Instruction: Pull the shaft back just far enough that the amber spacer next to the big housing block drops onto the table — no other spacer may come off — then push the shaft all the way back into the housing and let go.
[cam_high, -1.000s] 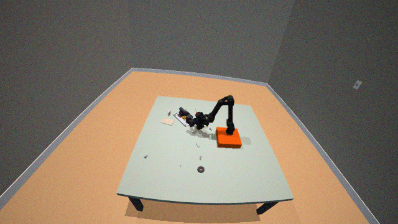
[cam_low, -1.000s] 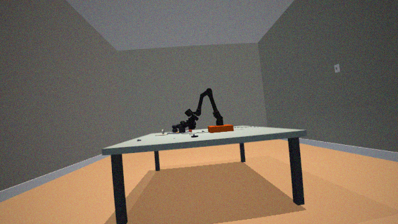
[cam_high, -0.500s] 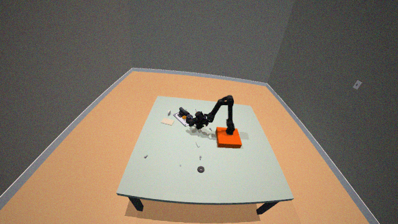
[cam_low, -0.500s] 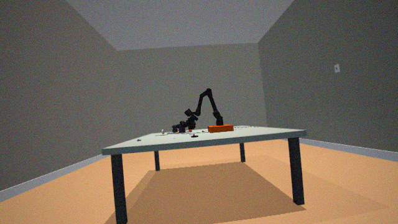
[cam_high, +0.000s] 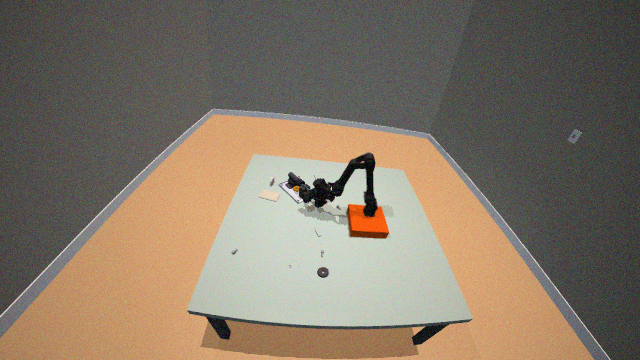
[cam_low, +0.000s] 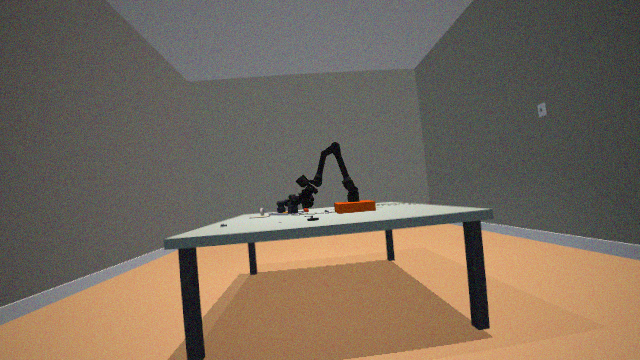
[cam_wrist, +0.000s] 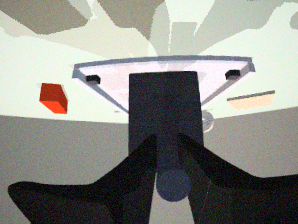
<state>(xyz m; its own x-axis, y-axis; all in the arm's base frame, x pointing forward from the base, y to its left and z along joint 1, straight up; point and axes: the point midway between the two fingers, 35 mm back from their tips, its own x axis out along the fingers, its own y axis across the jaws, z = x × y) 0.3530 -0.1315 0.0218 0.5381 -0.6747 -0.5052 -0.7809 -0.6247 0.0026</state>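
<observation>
The dark round shaft lies 3 cm ahead of my gripper tip, 4 cm to the right of it and 2 cm above it. Round my gripper tip: amber spacer: 7 cm ahead, 9 cm to the right, 5 cm below; then tan pad: 24 cm ahead, 1 cm to the right, 6 cm below; then pale ring: 24 cm ahead, 13 cm to the right, 3 cm below.
</observation>
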